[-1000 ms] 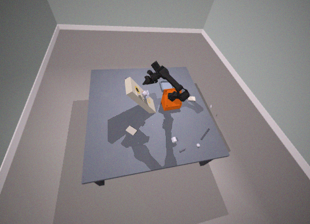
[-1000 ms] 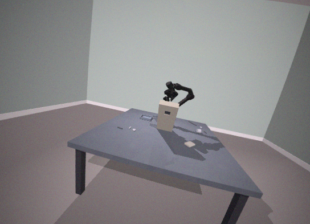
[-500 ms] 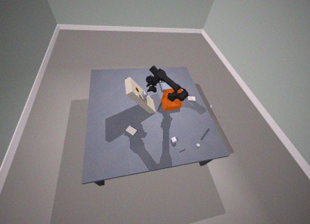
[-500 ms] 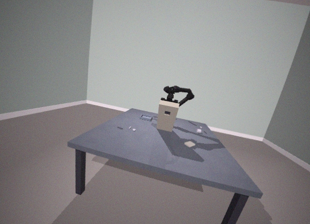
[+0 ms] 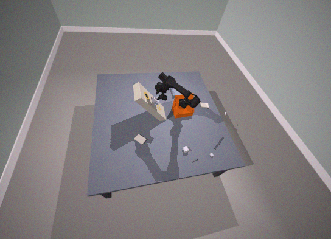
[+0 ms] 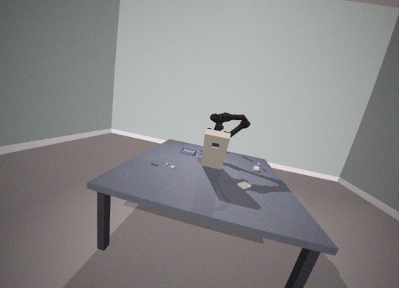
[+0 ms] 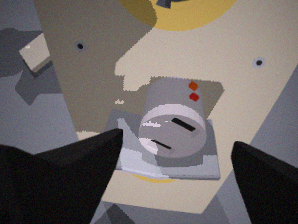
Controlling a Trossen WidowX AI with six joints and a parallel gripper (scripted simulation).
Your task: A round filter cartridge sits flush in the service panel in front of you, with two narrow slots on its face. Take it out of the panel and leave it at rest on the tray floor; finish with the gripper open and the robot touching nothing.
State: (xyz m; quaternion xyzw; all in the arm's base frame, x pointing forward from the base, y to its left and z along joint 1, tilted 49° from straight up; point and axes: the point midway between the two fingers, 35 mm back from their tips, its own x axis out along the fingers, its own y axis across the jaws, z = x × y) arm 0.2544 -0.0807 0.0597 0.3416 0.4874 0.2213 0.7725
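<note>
Now: the white round filter cartridge 20 mm ahead of my gripper tip and 30 mm below it. Also, from my gripper tip: shallow frame: 320 mm behind, 280 mm to the right, 240 mm below.
</note>
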